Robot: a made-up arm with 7 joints. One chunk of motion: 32 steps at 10 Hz.
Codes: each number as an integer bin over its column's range. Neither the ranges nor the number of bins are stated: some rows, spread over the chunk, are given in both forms.
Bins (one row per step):
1: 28 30 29 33 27 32
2: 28 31 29 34 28 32
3: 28 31 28 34 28 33
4: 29 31 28 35 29 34
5: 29 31 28 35 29 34
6: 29 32 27 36 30 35
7: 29 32 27 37 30 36
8: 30 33 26 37 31 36
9: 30 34 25 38 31 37
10: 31 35 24 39 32 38
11: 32 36 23 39 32 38
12: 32 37 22 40 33 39
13: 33 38 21 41 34 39
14: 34 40 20 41 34 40
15: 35 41 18 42 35 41
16: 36 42 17 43 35 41
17: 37 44 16 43 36 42
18: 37 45 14 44 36 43
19: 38 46 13 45 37 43
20: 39 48 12 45 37 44
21: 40 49 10 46 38 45
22: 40 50 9 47 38 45
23: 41 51 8 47 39 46
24: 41 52 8 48 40 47
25: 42 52 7 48 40 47
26: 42 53 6 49 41 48
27: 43 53 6 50 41 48
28: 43 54 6 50 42 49
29: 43 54 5 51 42 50
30: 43 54 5 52 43 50
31: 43 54 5 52 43 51
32: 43 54 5 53 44 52
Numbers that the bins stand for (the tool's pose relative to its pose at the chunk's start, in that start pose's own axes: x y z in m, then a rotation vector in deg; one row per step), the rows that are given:
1: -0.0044 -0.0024 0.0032 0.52 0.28 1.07
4: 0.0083 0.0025 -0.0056 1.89 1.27 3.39
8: 0.0210 0.0124 -0.0230 3.26 2.25 5.71
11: 0.0463 0.0271 -0.0492 4.62 2.75 8.03
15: 0.0844 0.0517 -0.0929 6.67 4.22 11.51
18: 0.1098 0.0714 -0.1278 8.04 4.72 13.83
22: 0.1479 0.0960 -0.1714 10.08 5.70 16.15
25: 0.1733 0.1059 -0.1889 10.77 6.69 18.47
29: 0.1860 0.1157 -0.2063 12.82 7.67 21.95
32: 0.1860 0.1157 -0.2063 14.18 8.65 24.27
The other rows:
2: -0.0044 0.0025 0.0032 1.21 0.78 1.07
3: -0.0044 0.0025 -0.0056 1.21 0.78 2.23
5: 0.0083 0.0025 -0.0056 1.89 1.27 3.39
6: 0.0083 0.0075 -0.0143 2.57 1.76 4.55
7: 0.0083 0.0075 -0.0143 3.26 1.76 5.71
9: 0.0210 0.0173 -0.0317 3.94 2.25 6.87
10: 0.0337 0.0222 -0.0405 4.62 2.75 8.03
12: 0.0463 0.0321 -0.0579 5.30 3.24 9.19
13: 0.0590 0.0370 -0.0667 5.99 3.73 9.19
14: 0.0717 0.0468 -0.0754 5.99 3.73 10.35
16: 0.0971 0.0567 -0.1016 7.35 4.22 11.51
17: 0.1098 0.0665 -0.1103 7.35 4.72 12.67
19: 0.1225 0.0763 -0.1365 8.72 5.21 13.83
20: 0.1352 0.0862 -0.1452 8.72 5.21 14.99
21: 0.1479 0.0911 -0.1627 9.40 5.70 16.15
23: 0.1606 0.1010 -0.1802 10.08 6.19 17.31
24: 0.1606 0.1059 -0.1802 10.77 6.69 18.47
26: 0.1733 0.1108 -0.1976 11.45 7.18 19.63
27: 0.1860 0.1108 -0.1976 12.13 7.18 19.63
28: 0.1860 0.1157 -0.1976 12.13 7.67 20.79
30: 0.1860 0.1157 -0.2063 13.50 8.16 21.95
31: 0.1860 0.1157 -0.2063 13.50 8.16 23.11

